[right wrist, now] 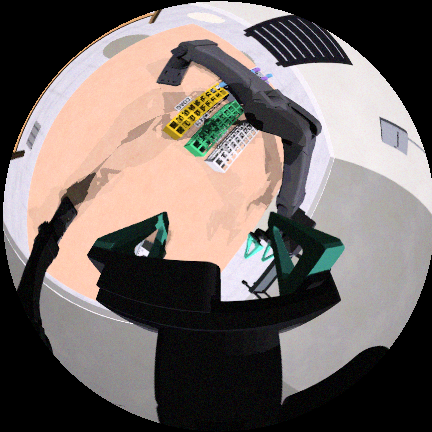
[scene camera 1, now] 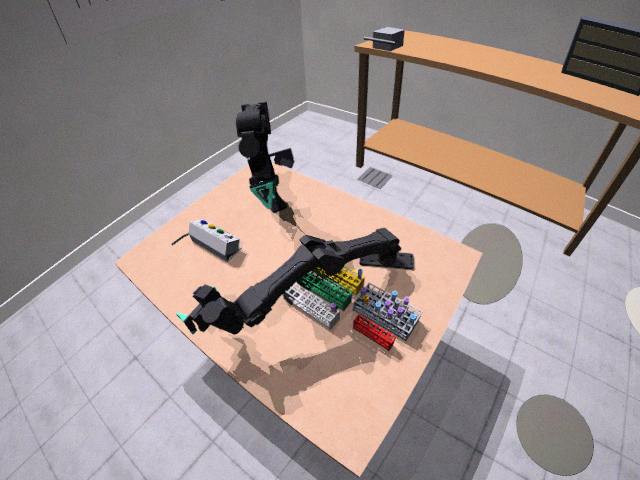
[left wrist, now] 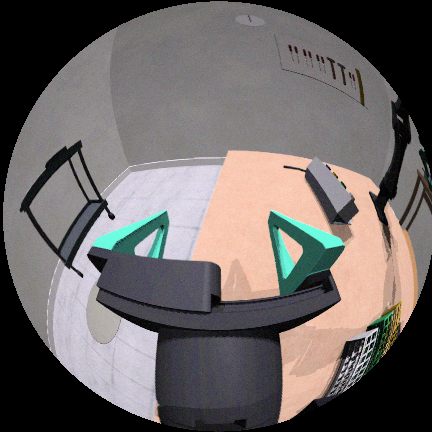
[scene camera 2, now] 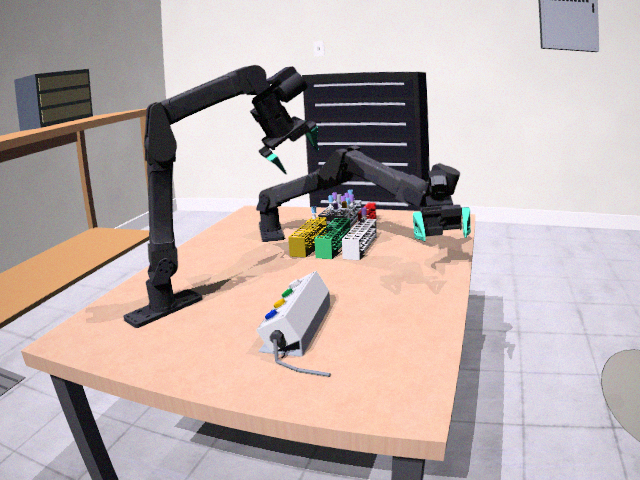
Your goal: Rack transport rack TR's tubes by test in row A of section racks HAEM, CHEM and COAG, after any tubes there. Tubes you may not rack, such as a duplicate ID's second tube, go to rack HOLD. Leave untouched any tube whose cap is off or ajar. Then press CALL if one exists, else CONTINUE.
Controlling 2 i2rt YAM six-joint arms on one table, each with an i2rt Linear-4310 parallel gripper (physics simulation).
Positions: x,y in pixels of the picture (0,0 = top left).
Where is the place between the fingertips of my left gripper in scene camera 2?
At 445,237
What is my left gripper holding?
Nothing.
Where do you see a grey button box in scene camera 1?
221,243
